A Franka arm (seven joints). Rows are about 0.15 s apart.
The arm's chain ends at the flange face. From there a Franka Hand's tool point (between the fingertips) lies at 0.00 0.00 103.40 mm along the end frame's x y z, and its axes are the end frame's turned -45 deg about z.
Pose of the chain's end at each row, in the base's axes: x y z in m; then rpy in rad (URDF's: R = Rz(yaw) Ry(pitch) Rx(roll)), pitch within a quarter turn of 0, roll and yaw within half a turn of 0:
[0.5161 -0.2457 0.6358 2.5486 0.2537 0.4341]
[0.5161 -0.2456 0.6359 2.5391 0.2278 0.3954]
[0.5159 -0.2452 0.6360 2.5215 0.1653 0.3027]
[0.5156 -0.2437 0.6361 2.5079 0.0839 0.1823]
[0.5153 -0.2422 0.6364 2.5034 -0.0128 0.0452]
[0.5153 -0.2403 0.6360 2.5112 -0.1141 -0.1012]
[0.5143 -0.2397 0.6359 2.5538 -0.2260 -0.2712]
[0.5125 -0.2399 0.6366 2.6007 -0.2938 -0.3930]
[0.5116 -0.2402 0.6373 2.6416 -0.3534 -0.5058]
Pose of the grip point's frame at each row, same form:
[0.5209 -0.3072 0.5528 2.8915 0.5944 1.2204]
[0.5209 -0.3071 0.5529 2.8617 0.5824 1.1675]
[0.5206 -0.3067 0.5530 2.7961 0.5488 1.0430]
[0.5198 -0.3052 0.5531 2.7223 0.4966 0.8874]
[0.5191 -0.3037 0.5534 2.6497 0.4248 0.7182]
[0.5186 -0.3019 0.5530 2.5893 0.3401 0.5497]
[0.5175 -0.3001 0.5520 2.5537 0.2256 0.3770]
[0.5158 -0.2989 0.5518 2.5483 0.1442 0.2663]
[0.5151 -0.2988 0.5522 2.5420 0.0734 0.1658]

